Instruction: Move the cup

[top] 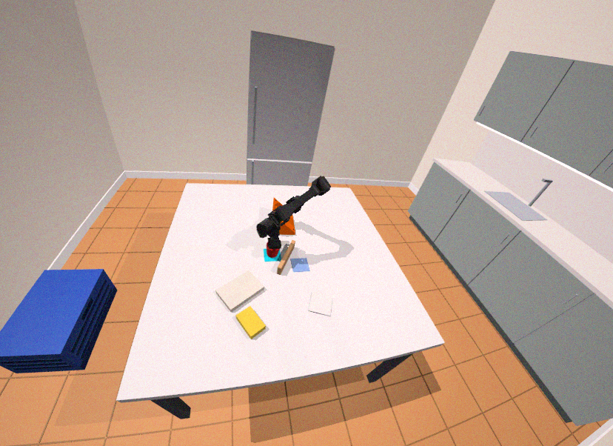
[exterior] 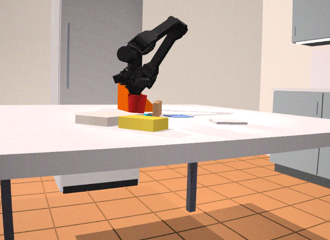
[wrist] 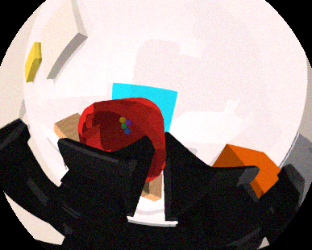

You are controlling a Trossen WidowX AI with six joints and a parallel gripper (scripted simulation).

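My gripper tip is 5 cm above the cyan pad and 3 cm short of it. The rest, counted from my gripper tip: light blue pad 14 cm to the left, 11 cm ahead, 5 cm below; then wooden bar 7 cm to the left, 7 cm ahead, 2 cm below; then cup 3 cm ahead.
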